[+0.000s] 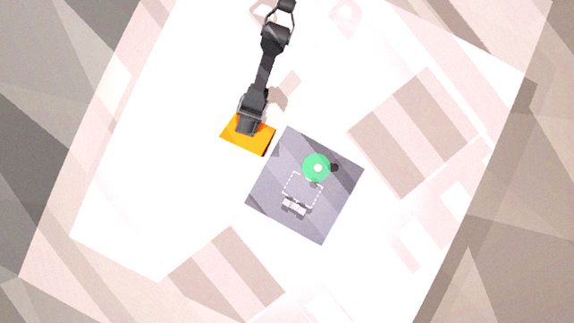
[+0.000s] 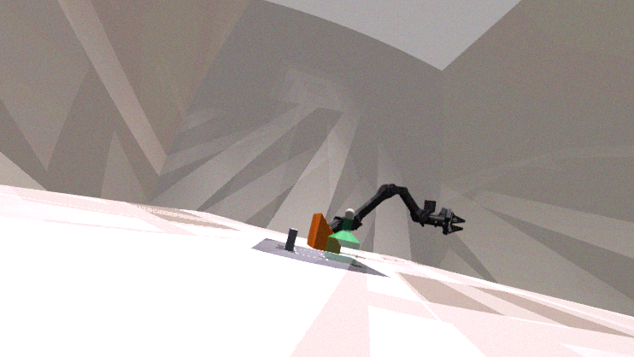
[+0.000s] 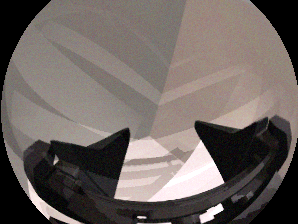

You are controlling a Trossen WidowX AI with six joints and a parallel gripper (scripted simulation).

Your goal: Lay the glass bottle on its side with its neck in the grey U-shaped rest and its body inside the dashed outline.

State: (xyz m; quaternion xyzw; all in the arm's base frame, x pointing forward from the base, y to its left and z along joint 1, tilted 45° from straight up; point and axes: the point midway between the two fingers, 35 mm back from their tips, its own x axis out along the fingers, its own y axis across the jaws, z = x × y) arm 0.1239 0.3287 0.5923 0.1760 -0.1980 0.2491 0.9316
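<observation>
Now: gripper tip 9 cm short of the green glass bottle, 73 cm to the left of it and 15 cm above it. The rest, counted from my gripper tip: dark grey mat: 8 cm ahead, 80 cm to the right, 24 cm below.
</observation>
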